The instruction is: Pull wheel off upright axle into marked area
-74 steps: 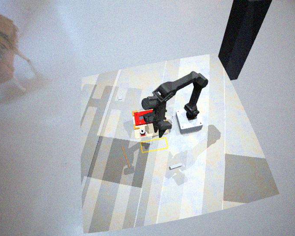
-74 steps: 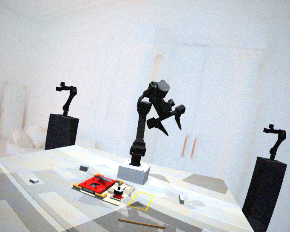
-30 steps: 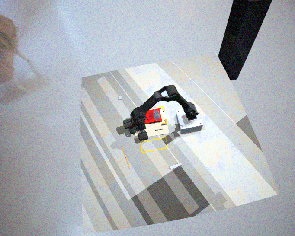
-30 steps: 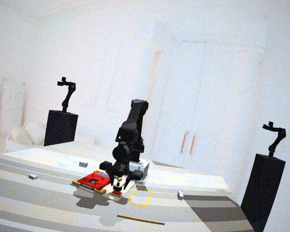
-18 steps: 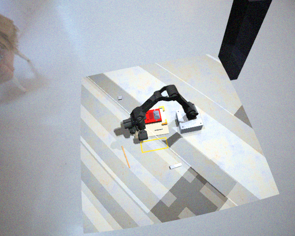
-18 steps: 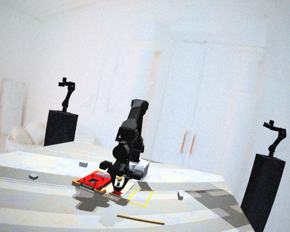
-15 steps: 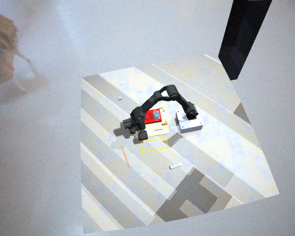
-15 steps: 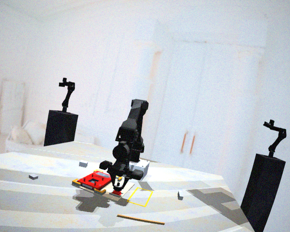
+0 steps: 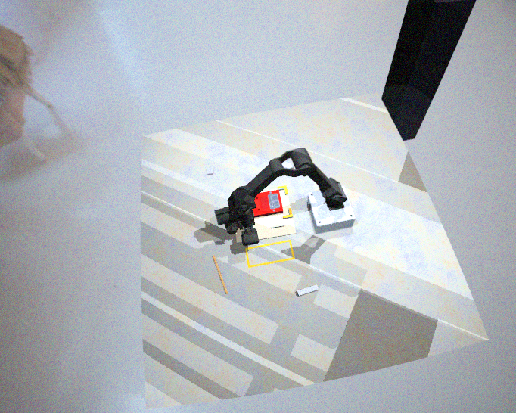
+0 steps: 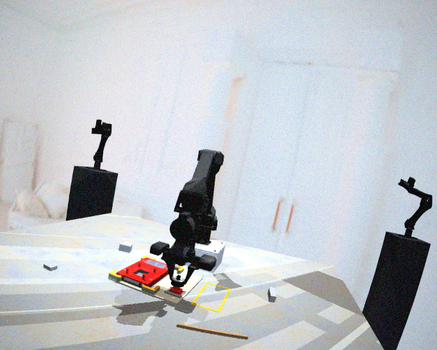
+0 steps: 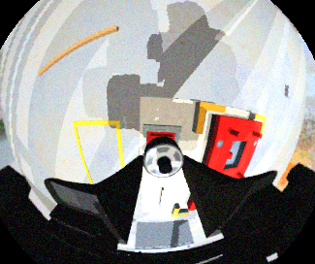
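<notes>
My gripper tip is now right at the wheel. Also, from my gripper tip: wooden stick (150 mm to the left, 150 mm ahead, 40 mm below).
</notes>
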